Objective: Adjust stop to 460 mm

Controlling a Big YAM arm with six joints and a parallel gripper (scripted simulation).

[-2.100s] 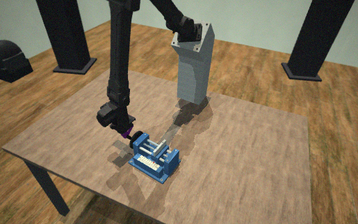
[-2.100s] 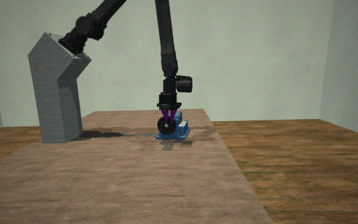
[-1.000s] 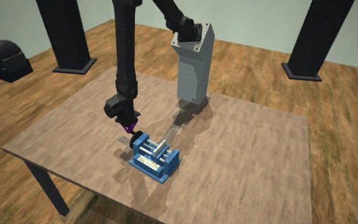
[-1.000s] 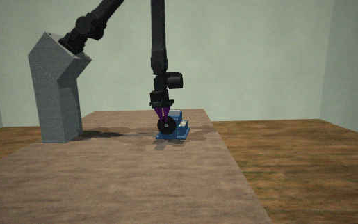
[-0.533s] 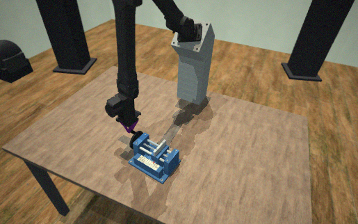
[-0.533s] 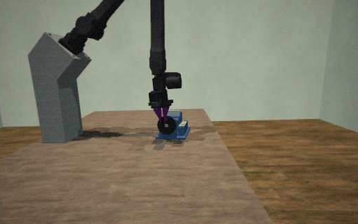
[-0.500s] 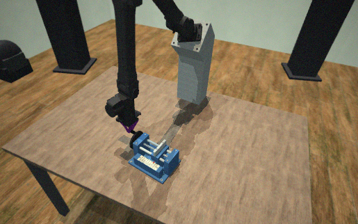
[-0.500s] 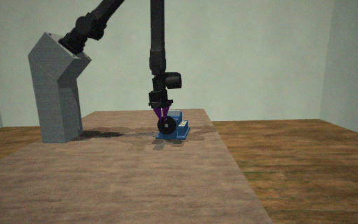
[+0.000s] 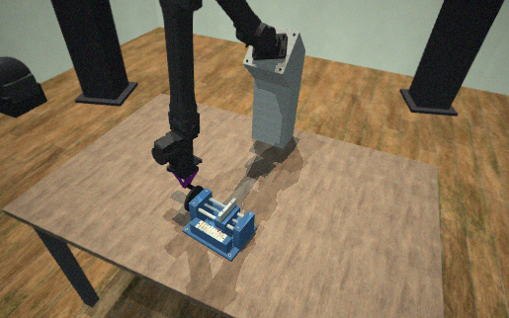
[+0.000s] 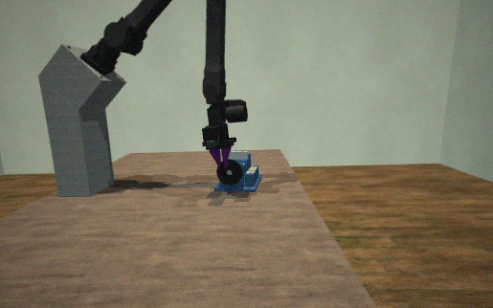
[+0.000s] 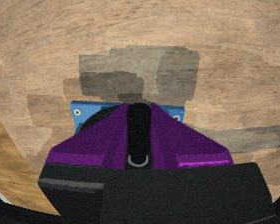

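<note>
My hand is 2 cm to the right of the black handwheel, 2 cm short of it and 1 cm above it. Round my hand: dark handle: 1 cm to the left, 1 cm ahead; stop fixture: 15 cm to the left, 10 cm ahead, 2 cm below.
</note>
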